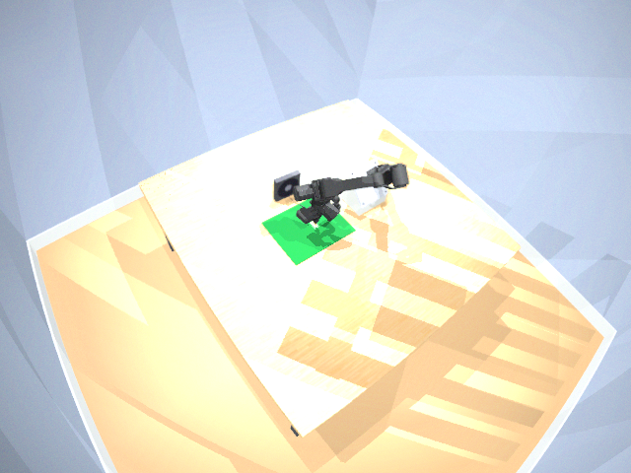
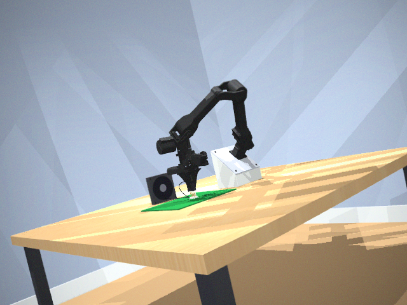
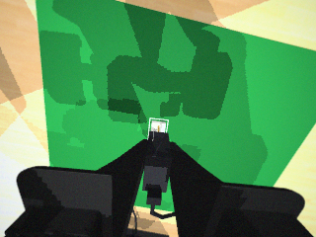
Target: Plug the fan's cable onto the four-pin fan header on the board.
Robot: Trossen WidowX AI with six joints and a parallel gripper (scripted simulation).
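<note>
The white four-pin header is 1 cm to the right of my gripper tip and 4 cm below it. From my gripper tip the other things lie so: black fan (1 cm behind, 20 cm to the right, 1 cm above); green board (2 cm ahead, 1 cm to the right, 6 cm below); dark fan plug (1 cm to the right, 1 cm above).
</note>
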